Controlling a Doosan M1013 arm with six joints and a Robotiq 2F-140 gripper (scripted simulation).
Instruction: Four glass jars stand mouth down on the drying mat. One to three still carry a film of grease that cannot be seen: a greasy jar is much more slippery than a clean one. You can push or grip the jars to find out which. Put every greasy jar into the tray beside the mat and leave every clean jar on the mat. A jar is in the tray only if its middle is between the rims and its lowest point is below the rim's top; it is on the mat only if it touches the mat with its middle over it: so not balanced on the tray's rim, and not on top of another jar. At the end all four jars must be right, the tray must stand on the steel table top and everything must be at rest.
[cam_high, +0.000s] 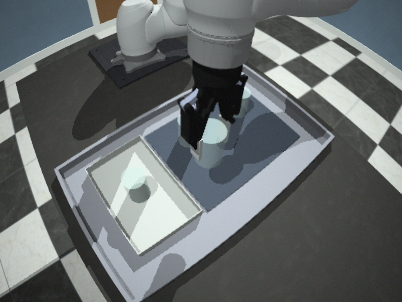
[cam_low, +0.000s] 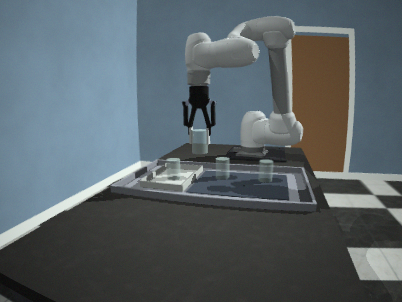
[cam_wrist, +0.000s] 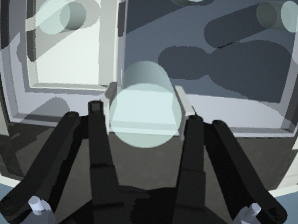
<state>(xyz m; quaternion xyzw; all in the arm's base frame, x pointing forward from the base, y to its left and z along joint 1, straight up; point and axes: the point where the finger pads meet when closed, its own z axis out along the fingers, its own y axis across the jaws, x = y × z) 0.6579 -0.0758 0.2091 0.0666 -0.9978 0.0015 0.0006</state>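
The tray lies 70 mm behind my hand, 170 mm to the right of it and 210 mm below it. Round my hand: drying mat: 110 mm behind, 150 mm to the left, 220 mm below; then steel table top: 80 mm behind, 40 mm to the left, 220 mm below.
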